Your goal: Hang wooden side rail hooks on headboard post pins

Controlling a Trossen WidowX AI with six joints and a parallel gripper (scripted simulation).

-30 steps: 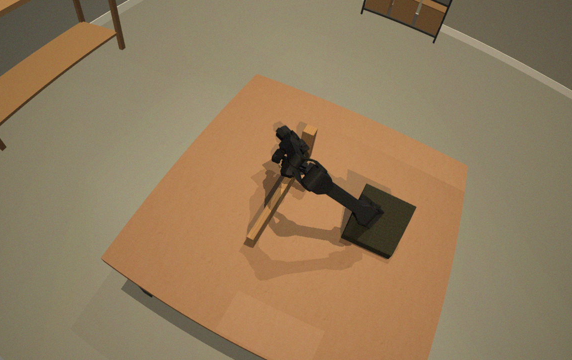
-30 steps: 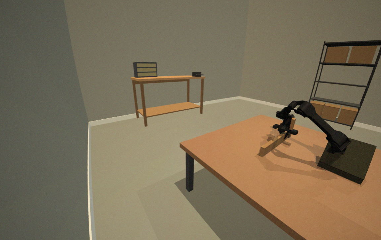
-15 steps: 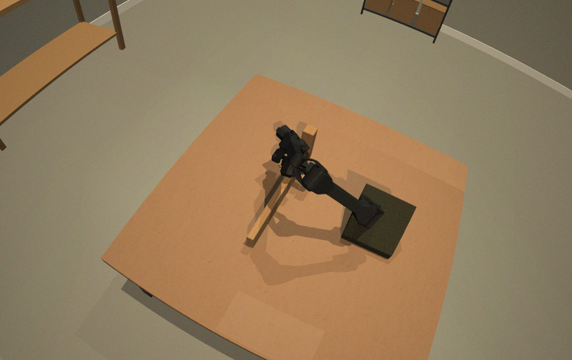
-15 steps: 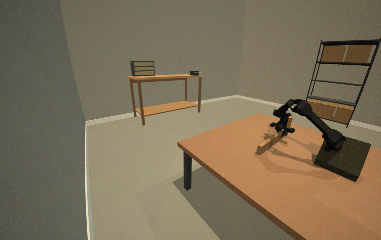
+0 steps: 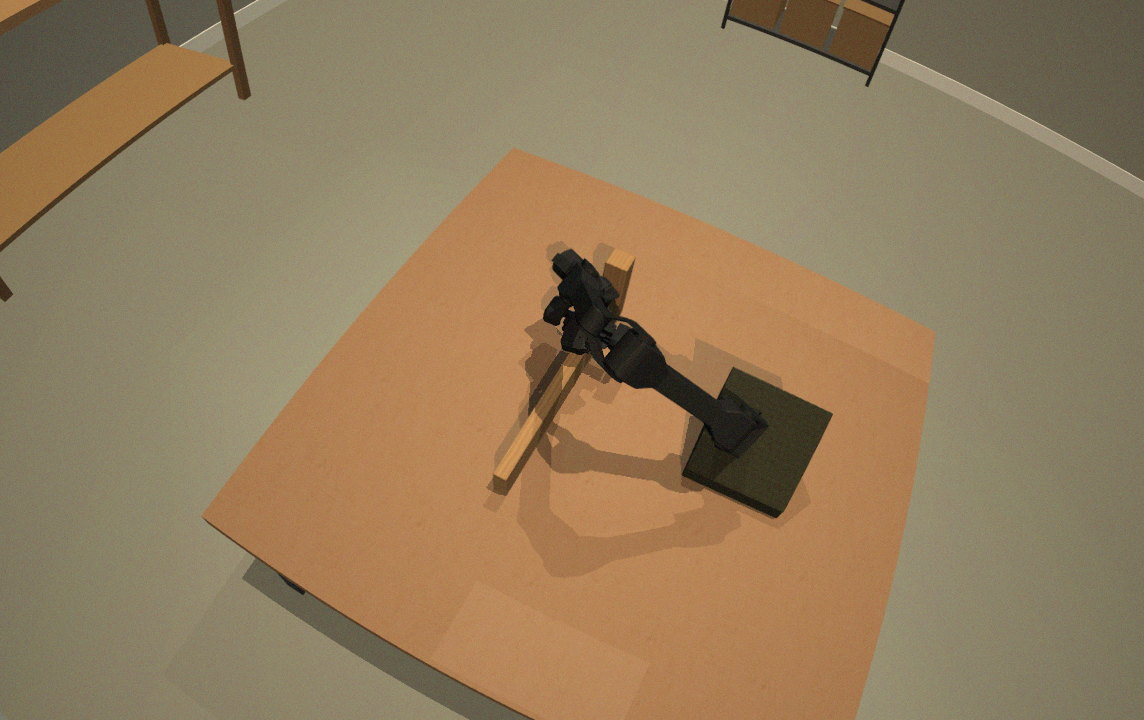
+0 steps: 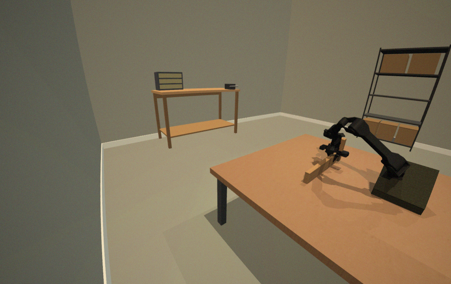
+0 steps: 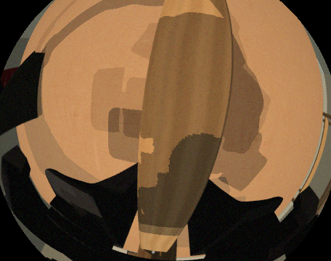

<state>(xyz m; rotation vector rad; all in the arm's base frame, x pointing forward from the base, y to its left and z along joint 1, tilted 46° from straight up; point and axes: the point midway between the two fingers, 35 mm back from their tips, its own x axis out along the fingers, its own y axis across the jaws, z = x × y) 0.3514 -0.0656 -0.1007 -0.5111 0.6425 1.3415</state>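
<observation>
My gripper tip is 140 mm to the left of the wooden headboard post, 50 mm below it and 10 mm past it.
</observation>
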